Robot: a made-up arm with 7 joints.
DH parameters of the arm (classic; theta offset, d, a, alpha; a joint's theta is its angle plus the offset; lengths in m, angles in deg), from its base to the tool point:
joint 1: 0 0.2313 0 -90
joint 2: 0 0 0 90
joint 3: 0 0.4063 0.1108 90
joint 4: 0 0 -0.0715 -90
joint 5: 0 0.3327 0 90
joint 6: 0 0 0.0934 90
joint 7: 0 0 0 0
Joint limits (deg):
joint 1: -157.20..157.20
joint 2: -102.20..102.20
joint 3: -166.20..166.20
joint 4: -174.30..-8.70
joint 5: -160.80..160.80
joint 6: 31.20..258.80
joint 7: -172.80..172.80
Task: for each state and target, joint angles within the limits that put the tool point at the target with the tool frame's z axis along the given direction. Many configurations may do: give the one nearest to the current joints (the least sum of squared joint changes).
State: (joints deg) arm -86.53 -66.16 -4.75 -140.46 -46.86 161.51 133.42
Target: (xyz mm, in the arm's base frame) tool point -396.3 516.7 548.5 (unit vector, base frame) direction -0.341 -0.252 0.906
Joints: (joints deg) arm -67.80 -102.20 -23.02 -93.22 -9.62 165.95 133.42
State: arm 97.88 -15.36 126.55 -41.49 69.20 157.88 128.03
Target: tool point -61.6 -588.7 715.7 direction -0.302 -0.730 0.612
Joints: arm 101.56 -53.29 95.90 -33.08 48.82 191.05 128.03
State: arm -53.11 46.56 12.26 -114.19 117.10 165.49 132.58
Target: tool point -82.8 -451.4 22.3 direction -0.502 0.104 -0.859
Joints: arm -77.48 65.75 -14.73 -116.60 115.62 197.75 132.58
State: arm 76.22 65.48 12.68 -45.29 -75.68 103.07 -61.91
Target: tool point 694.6 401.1 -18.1 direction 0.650 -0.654 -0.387
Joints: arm 27.87 85.38 -2.28 -39.34 -77.50 117.61 -61.91
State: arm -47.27 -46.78 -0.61 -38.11 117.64 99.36 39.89
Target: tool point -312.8 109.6 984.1 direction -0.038 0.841 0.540
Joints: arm -34.78 -47.90 -8.08 -41.59 127.75 122.01 39.89
